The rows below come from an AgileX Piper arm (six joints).
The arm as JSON. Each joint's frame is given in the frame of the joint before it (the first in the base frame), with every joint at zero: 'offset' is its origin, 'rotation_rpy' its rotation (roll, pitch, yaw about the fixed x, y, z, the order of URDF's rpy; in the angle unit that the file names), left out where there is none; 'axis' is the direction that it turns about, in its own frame. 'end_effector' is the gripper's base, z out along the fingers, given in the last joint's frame.
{
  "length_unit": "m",
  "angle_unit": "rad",
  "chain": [
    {
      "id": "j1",
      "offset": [
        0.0,
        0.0,
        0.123
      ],
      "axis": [
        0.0,
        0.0,
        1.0
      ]
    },
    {
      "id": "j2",
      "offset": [
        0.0,
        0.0,
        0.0
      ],
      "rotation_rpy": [
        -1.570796,
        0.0,
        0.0
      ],
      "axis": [
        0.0,
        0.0,
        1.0
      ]
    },
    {
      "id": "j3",
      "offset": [
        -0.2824,
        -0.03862,
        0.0
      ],
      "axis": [
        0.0,
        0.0,
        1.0
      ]
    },
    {
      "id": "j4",
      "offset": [
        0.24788,
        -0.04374,
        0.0
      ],
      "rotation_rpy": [
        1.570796,
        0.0,
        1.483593
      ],
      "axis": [
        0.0,
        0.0,
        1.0
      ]
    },
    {
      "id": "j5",
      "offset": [
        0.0,
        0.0,
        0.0
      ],
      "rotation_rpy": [
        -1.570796,
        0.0,
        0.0
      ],
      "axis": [
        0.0,
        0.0,
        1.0
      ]
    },
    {
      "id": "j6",
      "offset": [
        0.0,
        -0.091,
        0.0
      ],
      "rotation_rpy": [
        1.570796,
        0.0,
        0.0
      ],
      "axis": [
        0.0,
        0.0,
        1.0
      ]
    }
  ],
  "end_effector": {
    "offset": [
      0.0,
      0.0,
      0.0
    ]
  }
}
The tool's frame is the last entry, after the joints.
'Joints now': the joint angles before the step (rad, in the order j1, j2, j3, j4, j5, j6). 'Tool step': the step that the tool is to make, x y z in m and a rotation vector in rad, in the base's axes. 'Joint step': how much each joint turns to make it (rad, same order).
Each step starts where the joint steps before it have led.
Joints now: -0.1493 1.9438 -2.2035 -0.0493 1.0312 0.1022
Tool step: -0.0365 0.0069 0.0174 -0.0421 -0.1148 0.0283
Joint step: 0.0019 -0.1890 0.2460 0.0025 -0.1782 -0.0300
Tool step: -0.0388 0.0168 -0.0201 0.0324 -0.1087 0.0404
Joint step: 0.0200 -0.2076 0.3775 0.0568 -0.2732 -0.0082
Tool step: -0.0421 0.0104 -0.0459 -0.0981 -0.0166 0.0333
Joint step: 0.0255 -0.1740 0.3723 -0.0927 -0.2259 -0.0036
